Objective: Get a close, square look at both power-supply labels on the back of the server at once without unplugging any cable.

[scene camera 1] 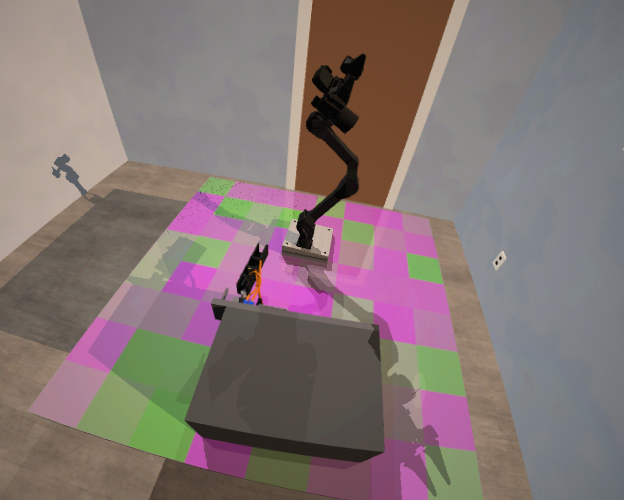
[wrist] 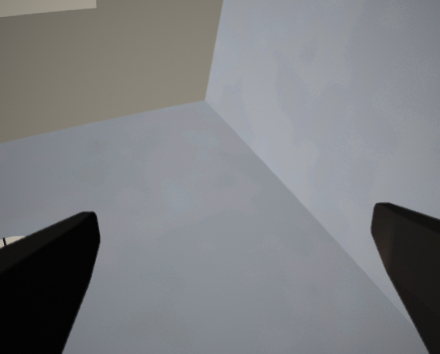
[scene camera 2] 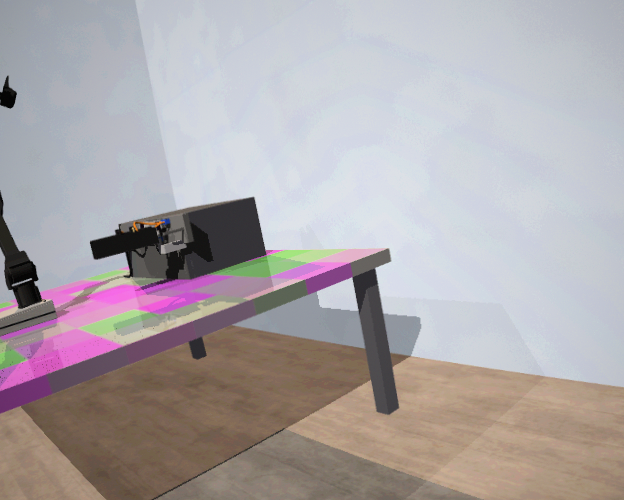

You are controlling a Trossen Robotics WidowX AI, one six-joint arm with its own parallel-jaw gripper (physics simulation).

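Seen in the pictures: gripper, fingertip midpoint: (scene camera 1: pixel 359 65) (wrist: pixel 236 222); arm's base at its link origin: (scene camera 1: pixel 304 243) (scene camera 2: pixel 29 304).
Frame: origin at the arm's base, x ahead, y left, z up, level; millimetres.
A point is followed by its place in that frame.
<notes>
The server, a dark grey box (scene camera 1: pixel 291 364) @(x 604, y 72, z 158 mm) (scene camera 2: pixel 229 239) @(x 646, y -135, z 39 mm), lies on the table. Its cabled face is turned toward the robot's base. Orange cables (scene camera 1: pixel 259 281) @(x 341, y -95, z 113 mm) (scene camera 2: pixel 150 224) @(x 405, y -84, z 147 mm), blue plugs (scene camera 1: pixel 248 302) @(x 451, y -89, z 151 mm) (scene camera 2: pixel 165 221) @(x 448, y -106, z 146 mm) and a black bar (scene camera 1: pixel 247 278) @(x 344, y -134, z 119 mm) (scene camera 2: pixel 125 242) @(x 287, y -150, z 116 mm) stick out from one side of that face. I cannot make out the two power-supply labels in any view. My gripper (scene camera 1: pixel 355 65) @(x 67, y 83, z 716 mm) (wrist: pixel 236 222) @(x 67, y 83, z 716 mm) is open and empty, high above the table and away from the server. In the wrist view its fingers stand wide apart before walls and ceiling; the server does not show there.
The robot's base plate (scene camera 1: pixel 321 240) @(x -47, y 70, z -7 mm) (scene camera 2: pixel 44 314) @(x 17, y -90, z -27 mm) stands on the checkered table (scene camera 1: pixel 432 328) @(x 269, y 566, z -48 mm) (scene camera 2: pixel 333 277) @(x 631, y -638, z -70 mm), near the brown door (scene camera 1: pixel 380 67). A light bracket (scene camera 2: pixel 172 247) @(x 426, y -163, z 67 mm) juts from the cabled face. A thin dark cable (scene camera 2: pixel 129 264) @(x 431, y 261, z 4 mm) hangs down to the table.
</notes>
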